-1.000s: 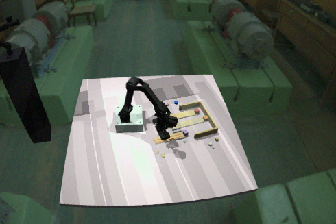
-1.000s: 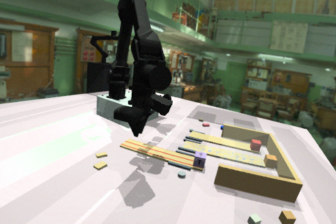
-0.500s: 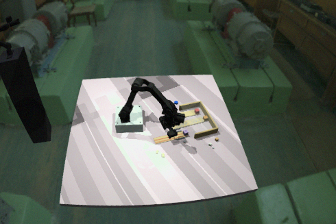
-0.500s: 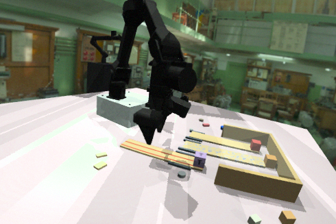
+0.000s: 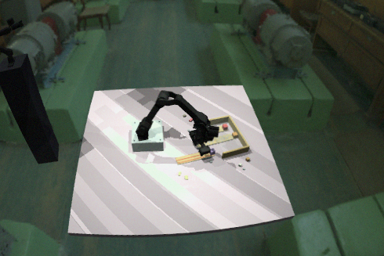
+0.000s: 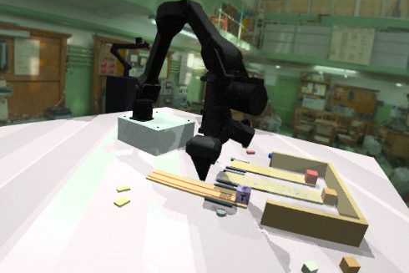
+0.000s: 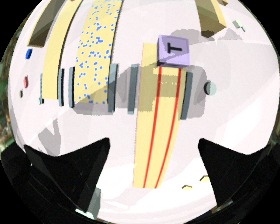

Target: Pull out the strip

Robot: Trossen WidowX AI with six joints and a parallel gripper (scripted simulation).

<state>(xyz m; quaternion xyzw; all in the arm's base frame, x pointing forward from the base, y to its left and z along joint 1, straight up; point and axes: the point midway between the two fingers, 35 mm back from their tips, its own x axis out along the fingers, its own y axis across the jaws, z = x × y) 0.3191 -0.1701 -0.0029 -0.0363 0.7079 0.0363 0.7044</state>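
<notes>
The red-lined strip lies 50 mm below my gripper tip, 20 mm behind it and 10 mm to the right of it. The rest, counted from my gripper tip: small disc 70 mm to the right, 60 mm ahead, 40 mm below; then cube 90 mm ahead, 30 mm below, 10 mm to the right.
</notes>
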